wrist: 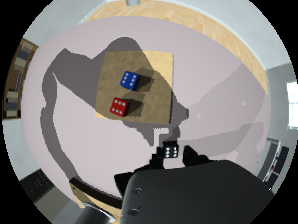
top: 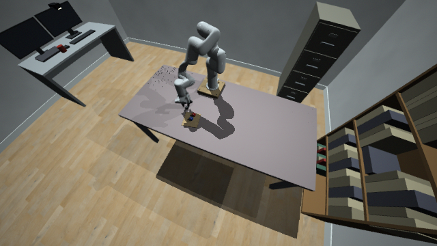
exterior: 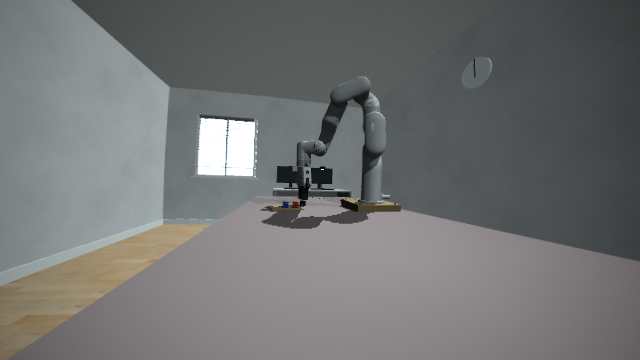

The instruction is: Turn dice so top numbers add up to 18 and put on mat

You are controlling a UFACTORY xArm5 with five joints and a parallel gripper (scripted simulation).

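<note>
Now: the black die 40 mm below my hand. The rest, counted from my hand: tan mat 110 mm to the left, 80 mm ahead, 50 mm below; then blue die 110 mm to the left, 80 mm ahead, 30 mm below; then red die 110 mm to the left, 30 mm below, 30 mm ahead.
</note>
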